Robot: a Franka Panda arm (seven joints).
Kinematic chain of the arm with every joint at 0, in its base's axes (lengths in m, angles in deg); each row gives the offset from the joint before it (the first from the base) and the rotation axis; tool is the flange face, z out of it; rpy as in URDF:
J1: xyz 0 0 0.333 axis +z
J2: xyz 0 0 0 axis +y
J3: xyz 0 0 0.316 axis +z
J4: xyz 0.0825 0 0 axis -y
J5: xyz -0.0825 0 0.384 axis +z
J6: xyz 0 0 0 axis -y
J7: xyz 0.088 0 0 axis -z
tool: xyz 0 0 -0.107 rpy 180 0 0
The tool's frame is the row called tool.
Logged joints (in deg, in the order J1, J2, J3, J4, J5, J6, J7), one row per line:
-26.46 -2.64 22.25 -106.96 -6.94 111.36 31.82
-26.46 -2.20 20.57 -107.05 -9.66 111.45 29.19
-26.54 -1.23 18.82 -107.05 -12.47 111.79 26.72
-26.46 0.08 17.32 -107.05 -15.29 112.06 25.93
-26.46 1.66 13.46 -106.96 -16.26 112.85 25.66
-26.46 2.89 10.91 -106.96 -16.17 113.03 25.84
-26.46 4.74 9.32 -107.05 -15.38 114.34 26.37
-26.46 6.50 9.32 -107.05 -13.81 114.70 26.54
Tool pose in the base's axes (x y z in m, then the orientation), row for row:
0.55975 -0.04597 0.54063 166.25 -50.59 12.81
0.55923 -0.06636 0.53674 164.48 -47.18 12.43
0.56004 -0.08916 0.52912 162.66 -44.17 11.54
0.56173 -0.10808 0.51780 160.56 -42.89 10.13
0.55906 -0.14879 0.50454 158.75 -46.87 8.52
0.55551 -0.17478 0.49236 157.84 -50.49 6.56
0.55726 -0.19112 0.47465 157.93 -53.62 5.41
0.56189 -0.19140 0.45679 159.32 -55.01 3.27
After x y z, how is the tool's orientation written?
As a rotation vector, in degrees.
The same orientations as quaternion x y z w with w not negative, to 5 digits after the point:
0.95290 -0.28997 0.07342 0.05017
0.95611 -0.27425 0.07225 0.07355
0.95832 -0.26023 0.06799 0.09632
0.95765 -0.25581 0.06042 0.11755
0.95040 -0.28060 0.05101 0.12409
0.94446 -0.30212 0.03925 0.12318
0.94021 -0.31922 0.03221 0.11431
0.94038 -0.32469 0.01930 0.09948

